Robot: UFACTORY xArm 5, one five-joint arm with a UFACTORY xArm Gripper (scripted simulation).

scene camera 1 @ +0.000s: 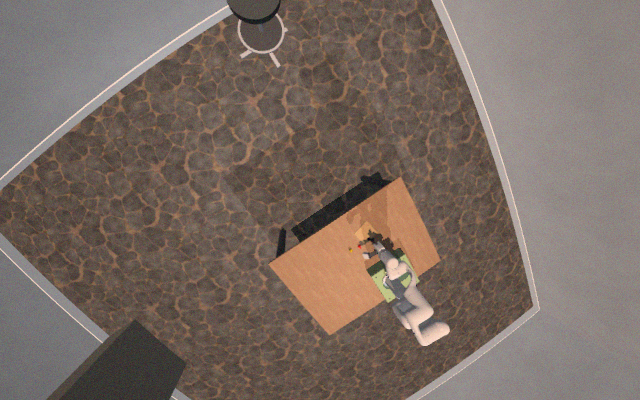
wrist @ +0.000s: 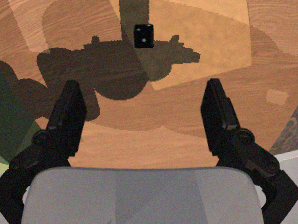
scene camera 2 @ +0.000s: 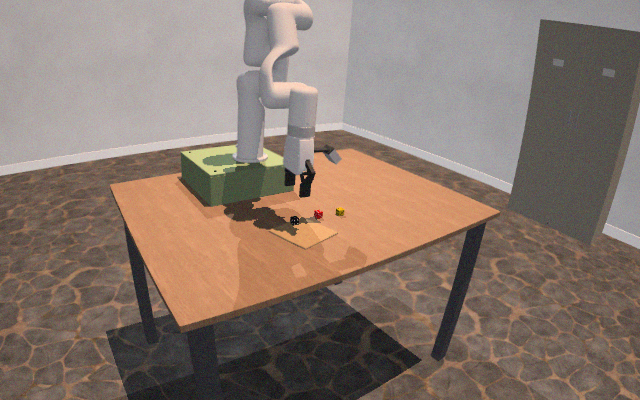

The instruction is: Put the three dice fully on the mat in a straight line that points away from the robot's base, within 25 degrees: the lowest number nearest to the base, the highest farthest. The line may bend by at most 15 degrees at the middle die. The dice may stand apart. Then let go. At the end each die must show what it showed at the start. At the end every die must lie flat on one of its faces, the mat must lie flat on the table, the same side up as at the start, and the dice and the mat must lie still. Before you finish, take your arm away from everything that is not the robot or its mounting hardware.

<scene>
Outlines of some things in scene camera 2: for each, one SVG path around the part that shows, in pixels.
My gripper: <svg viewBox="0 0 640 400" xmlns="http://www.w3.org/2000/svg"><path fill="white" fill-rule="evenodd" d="M287 134L283 165L285 172L287 172L285 173L285 186L295 185L296 175L300 174L299 197L310 197L311 184L316 174L313 168L314 153L323 152L326 158L336 165L342 158L331 146L325 145L324 147L314 148L313 138L315 136L300 138Z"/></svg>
A tan mat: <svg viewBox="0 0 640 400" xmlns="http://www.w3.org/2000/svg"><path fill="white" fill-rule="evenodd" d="M268 230L268 232L305 250L338 234L337 231L304 217L299 218L298 225L292 225L290 222Z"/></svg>
</scene>
